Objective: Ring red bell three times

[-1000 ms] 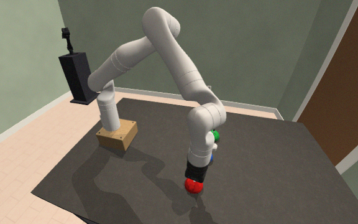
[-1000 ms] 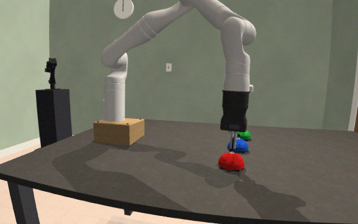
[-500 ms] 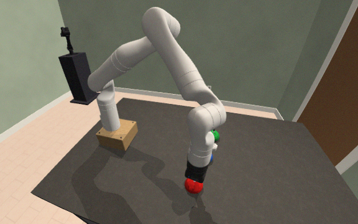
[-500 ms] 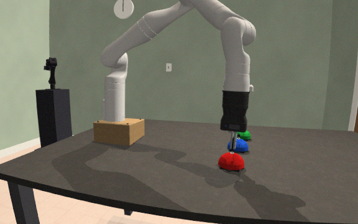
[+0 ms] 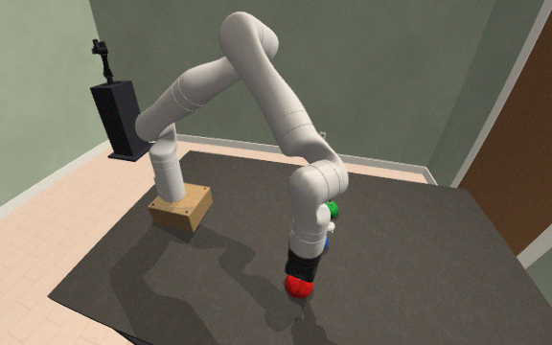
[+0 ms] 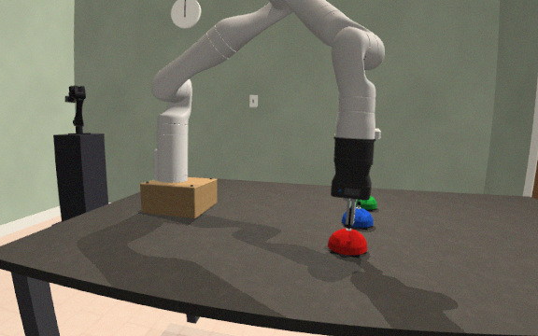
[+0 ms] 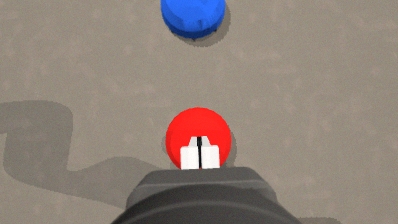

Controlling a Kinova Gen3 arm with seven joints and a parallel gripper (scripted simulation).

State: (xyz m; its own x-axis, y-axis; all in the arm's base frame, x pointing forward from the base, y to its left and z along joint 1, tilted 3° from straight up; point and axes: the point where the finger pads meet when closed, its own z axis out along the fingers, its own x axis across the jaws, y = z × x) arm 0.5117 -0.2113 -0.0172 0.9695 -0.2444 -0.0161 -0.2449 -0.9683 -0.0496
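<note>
The red bell lies 4 cm below my hand. The rest, counted from my hand: green bell 34 cm to the left, 8 cm ahead, 4 cm below; blue bell 17 cm to the left, 4 cm below, 4 cm ahead.
</note>
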